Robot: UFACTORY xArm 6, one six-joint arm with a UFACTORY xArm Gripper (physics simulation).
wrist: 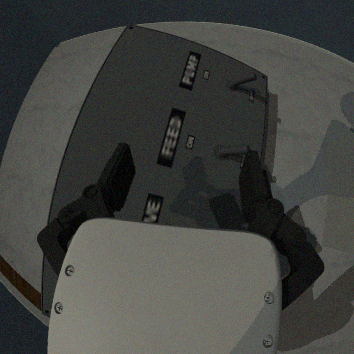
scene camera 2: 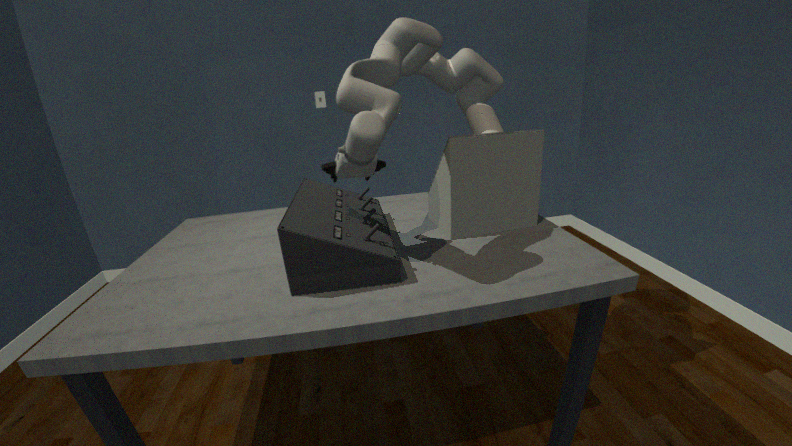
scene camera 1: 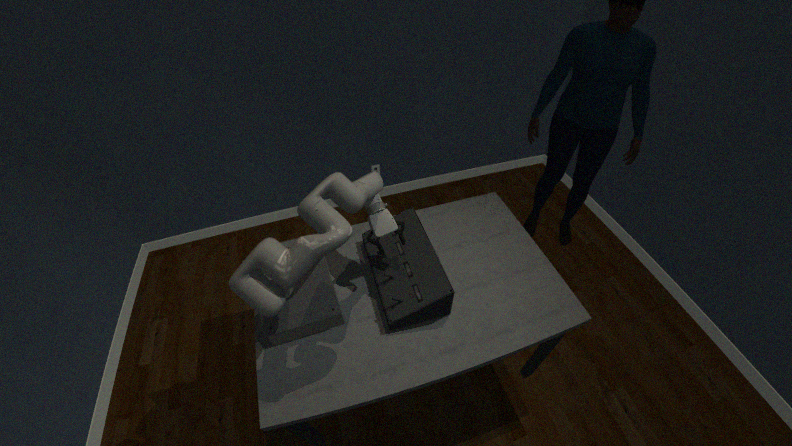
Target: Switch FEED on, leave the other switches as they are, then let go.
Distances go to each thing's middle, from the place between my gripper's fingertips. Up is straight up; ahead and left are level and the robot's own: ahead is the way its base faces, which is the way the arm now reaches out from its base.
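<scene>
The dark sloped switch panel (scene camera 2: 322, 235) is sitting 40 mm ahead of my hand, with the panel also 10 mm to the left of my hand and 130 mm below it.
</scene>
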